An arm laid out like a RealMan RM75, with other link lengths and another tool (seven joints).
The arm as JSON. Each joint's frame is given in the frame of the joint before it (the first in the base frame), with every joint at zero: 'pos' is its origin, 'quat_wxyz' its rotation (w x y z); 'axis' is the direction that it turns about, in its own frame. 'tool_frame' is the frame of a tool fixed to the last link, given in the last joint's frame.
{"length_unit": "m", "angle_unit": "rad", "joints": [
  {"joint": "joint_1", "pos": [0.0, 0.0, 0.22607], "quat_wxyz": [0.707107, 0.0, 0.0, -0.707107], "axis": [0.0, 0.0, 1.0]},
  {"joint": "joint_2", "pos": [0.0, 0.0, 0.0], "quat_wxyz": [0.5, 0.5, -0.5, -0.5], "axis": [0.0, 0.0, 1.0]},
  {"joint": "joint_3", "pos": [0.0, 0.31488, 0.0], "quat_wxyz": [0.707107, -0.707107, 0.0, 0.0], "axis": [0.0, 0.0, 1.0]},
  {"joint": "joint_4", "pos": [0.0, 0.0, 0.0], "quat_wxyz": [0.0, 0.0, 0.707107, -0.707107], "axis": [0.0, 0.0, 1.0]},
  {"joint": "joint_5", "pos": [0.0, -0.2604, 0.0], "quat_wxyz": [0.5, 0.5, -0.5, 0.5], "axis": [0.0, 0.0, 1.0]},
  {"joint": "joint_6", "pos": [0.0, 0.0, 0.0], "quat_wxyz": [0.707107, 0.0, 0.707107, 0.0], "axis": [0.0, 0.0, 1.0]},
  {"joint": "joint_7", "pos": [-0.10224, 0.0, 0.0], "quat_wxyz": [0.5, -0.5, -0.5, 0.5], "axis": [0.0, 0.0, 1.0]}
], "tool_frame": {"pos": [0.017, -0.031, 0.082], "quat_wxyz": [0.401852, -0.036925, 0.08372, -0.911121]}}
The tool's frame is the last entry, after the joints.
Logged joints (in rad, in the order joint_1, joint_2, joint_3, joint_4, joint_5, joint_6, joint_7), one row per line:
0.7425 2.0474 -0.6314 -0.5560 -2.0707 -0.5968 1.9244
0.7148 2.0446 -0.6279 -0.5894 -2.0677 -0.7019 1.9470
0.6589 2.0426 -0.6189 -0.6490 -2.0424 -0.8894 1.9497
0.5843 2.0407 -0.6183 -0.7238 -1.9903 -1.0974 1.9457
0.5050 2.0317 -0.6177 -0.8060 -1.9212 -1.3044 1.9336
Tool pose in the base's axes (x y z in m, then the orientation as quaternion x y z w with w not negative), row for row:
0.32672 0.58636 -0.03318 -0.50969 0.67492 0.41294 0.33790
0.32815 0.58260 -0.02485 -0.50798 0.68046 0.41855 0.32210
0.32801 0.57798 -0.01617 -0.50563 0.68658 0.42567 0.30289
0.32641 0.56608 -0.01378 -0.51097 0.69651 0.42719 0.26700
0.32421 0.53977 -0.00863 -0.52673 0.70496 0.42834 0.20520
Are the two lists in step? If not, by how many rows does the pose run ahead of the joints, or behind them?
The pose runs 2 rows behind the joints: the pose in row i belongs to the joints in row i - 2.
